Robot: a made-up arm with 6 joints.
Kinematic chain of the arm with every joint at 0, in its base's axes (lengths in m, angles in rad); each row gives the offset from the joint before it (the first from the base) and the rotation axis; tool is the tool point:
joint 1: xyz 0 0 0.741 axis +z
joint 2: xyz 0.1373 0 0 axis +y
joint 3: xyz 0 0 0.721 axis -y
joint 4: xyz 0 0 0.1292 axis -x
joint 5: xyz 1.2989 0 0 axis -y
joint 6: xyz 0.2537 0 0 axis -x
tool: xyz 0 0 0
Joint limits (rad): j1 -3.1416..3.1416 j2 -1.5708..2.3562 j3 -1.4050..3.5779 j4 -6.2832..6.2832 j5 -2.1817..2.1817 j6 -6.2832..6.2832
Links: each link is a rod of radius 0.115 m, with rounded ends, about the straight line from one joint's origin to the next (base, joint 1, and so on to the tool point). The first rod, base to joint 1, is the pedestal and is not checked.
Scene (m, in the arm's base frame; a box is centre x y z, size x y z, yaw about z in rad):
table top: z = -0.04
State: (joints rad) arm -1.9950 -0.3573 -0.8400 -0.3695 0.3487 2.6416
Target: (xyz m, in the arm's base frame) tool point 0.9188 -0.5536 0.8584
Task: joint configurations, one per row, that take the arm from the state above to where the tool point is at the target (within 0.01 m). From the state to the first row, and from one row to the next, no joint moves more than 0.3 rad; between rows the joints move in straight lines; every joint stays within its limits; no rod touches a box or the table.
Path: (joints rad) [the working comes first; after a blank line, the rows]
Joints at the target: -0.5213 -0.9535 -1.2845 -0.2670 0.3420 2.6416
Straight joint move there: clear.

1: -1.7003 -0.4765 -0.9289 -0.3490 0.3474 2.6416
2: -1.4055 -0.5958 -1.0178 -0.3285 0.3460 2.6416
3: -1.1108 -0.7150 -1.1067 -0.3080 0.3447 2.6416
4: -0.8161 -0.8343 -1.1956 -0.2875 0.3433 2.6416
5: -0.5213 -0.9535 -1.2845 -0.2670 0.3420 2.6416

